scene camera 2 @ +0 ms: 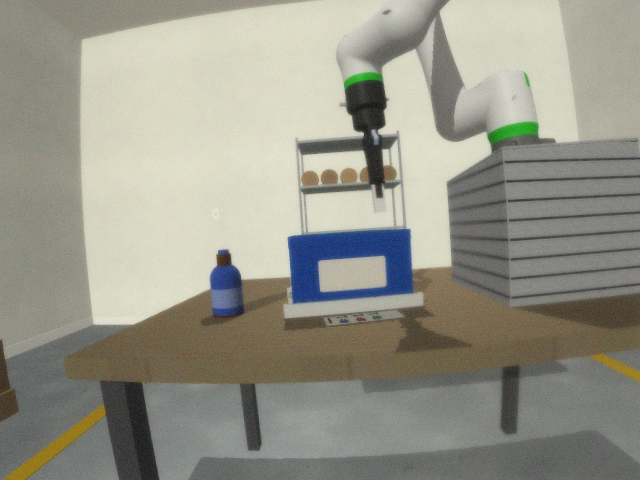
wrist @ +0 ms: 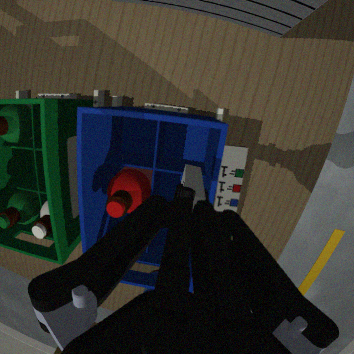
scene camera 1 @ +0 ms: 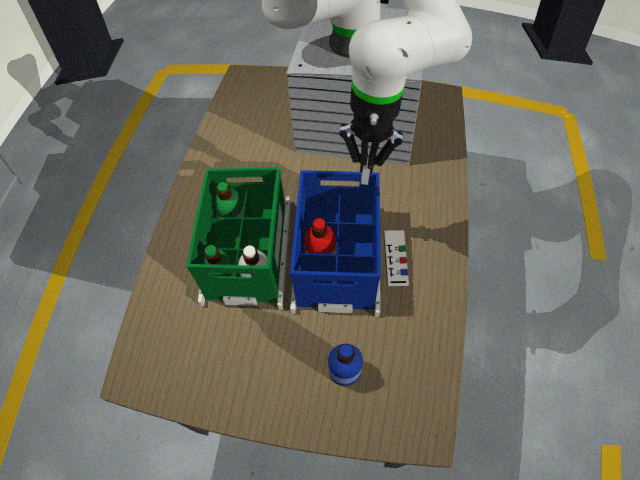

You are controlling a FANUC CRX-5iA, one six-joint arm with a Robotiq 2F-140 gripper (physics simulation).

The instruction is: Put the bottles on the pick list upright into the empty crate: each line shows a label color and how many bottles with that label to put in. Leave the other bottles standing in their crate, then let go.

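Frame: origin at the arm's base, x ahead, y left, z up, level; centimetres.
Seen in the pictures: gripper, fingertip midpoint: (scene camera 2: 380,212) (wrist: 189,177) (scene camera 1: 364,179).
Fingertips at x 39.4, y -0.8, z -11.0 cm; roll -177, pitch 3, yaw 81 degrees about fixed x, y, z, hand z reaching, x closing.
A point is followed by its place in that frame.
My gripper (scene camera 1: 365,175) @(z -11.0, x 39.4, y -0.8 cm) (scene camera 2: 379,198) (wrist: 189,177) @(z -11.0, x 39.4, y -0.8 cm) is shut and empty, pointing down above the blue crate (scene camera 1: 310,291) @(z -23.9, x 60.2, y -13.5 cm) (scene camera 2: 305,268) @(z -22.3, x 57.9, y 1.4 cm) (wrist: 81,175) @(z -15.4, x 41.8, y -15.3 cm), near its back right part in scene camera 1. A red bottle (scene camera 1: 320,241) @(z -20.5, x 49.4, y -11.1 cm) (wrist: 131,187) @(z -20.6, x 45.1, y -9.7 cm) stands upright in the crate's left middle compartment. A blue bottle (scene camera 1: 345,366) @(z -21.2, x 78.7, y -6.4 cm) (scene camera 2: 226,291) @(z -26.7, x 75.9, y -2.7 cm) stands upright on the table in front of the crates. The green crate (scene camera 1: 232,286) @(z -24.6, x 58.3, y -31.5 cm) (wrist: 55,175) @(z -17.1, x 42.8, y -20.9 cm) holds a green bottle (scene camera 1: 226,201) @(z -20.2, x 37.4, y -33.9 cm) at back left, another green bottle (scene camera 1: 210,254) @(z -16.6, x 54.3, y -35.3 cm) at front left and a white bottle (scene camera 1: 250,257) @(z -17.1, x 55.0, y -26.2 cm) at front right. The pick list (scene camera 1: 395,238) @(z -32.6, x 41.8, y 8.0 cm) (wrist: 235,155) @(z -32.6, x 41.3, y 8.2 cm) shows 1 green, 1 red, 1 blue.
The crates stand side by side on the wooden table (scene camera 1: 232,361) @(z -32.7, x 74.1, y -32.4 cm) (scene camera 2: 180,341) @(z -32.8, x 82.7, y 12.1 cm), with pale brackets around their bases. A slatted grey pedestal (scene camera 1: 320,113) @(z -15.5, x 12.5, y -10.4 cm) (scene camera 2: 480,222) @(z -14.8, x 14.9, y 2.3 cm) carries the arm behind them. A shelf rack (scene camera 2: 298,170) stands in the background.
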